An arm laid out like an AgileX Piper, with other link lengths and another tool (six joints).
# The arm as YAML. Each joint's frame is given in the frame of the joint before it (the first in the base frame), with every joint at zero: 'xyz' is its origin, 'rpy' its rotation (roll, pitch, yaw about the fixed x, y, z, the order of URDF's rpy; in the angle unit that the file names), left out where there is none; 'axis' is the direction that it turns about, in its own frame. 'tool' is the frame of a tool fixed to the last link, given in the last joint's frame.
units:
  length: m
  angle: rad
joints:
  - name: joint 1
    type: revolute
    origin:
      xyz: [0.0, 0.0, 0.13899]
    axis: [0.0, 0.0, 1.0]
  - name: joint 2
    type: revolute
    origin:
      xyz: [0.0, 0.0, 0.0]
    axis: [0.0, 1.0, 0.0]
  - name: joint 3
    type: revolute
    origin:
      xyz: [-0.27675, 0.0, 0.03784]
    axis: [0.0, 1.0, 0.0]
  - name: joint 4
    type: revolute
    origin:
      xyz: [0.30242, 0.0, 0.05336]
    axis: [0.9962, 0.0, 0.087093]
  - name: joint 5
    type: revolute
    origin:
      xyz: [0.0, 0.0, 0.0]
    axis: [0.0, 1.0, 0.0]
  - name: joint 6
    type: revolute
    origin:
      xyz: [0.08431, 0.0, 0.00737]
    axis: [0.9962, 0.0, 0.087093]
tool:
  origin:
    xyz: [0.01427, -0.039, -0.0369]
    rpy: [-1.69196, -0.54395, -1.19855]
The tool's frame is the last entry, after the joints.
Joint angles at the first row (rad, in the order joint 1, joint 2, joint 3, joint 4, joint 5, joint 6):
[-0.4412, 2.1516, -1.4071, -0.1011, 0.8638, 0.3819]
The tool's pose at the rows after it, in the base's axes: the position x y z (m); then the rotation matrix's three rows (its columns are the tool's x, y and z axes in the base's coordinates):
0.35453 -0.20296 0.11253; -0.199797 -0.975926 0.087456; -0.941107 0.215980 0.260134; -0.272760 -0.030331 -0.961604
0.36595 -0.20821 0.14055; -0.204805 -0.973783 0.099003; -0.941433 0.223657 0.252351; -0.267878 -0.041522 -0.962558
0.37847 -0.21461 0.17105; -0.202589 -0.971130 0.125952; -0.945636 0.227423 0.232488; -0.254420 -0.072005 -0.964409
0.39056 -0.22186 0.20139; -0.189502 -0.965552 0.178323; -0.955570 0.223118 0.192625; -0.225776 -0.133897 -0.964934
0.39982 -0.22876 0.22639; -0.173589 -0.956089 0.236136; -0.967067 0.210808 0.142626; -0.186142 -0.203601 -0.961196
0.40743 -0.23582 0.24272; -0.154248 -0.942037 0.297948; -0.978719 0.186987 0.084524; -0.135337 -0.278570 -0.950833
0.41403 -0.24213 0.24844; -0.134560 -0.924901 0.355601; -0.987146 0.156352 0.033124; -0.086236 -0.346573 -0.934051
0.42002 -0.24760 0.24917; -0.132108 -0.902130 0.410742; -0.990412 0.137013 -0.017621; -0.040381 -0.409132 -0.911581
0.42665 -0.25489 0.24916; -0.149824 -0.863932 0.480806; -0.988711 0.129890 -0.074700; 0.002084 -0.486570 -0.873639
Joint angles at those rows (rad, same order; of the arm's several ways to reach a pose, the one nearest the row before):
[-0.4412, 2.1354, -1.4715, -0.0958, 0.9475, 0.3819]
[-0.4412, 2.1297, -1.5645, -0.0938, 1.0346, 0.3819]
[-0.4412, 2.1297, -1.6738, -0.0978, 1.1115, 0.3819]
[-0.4412, 2.1297, -1.7818, -0.1113, 1.1530, 0.3819]
[-0.4412, 2.1297, -1.8689, -0.1333, 1.1629, 0.3819]
[-0.4412, 2.1289, -1.9232, -0.1635, 1.1313, 0.3819]
[-0.4412, 2.1278, -1.9398, -0.1924, 1.0670, 0.3834]
[-0.4412, 2.1278, -1.9398, -0.2277, 0.9922, 0.4065]
[-0.4456, 2.1301, -1.9399, -0.2697, 0.9019, 0.4556]

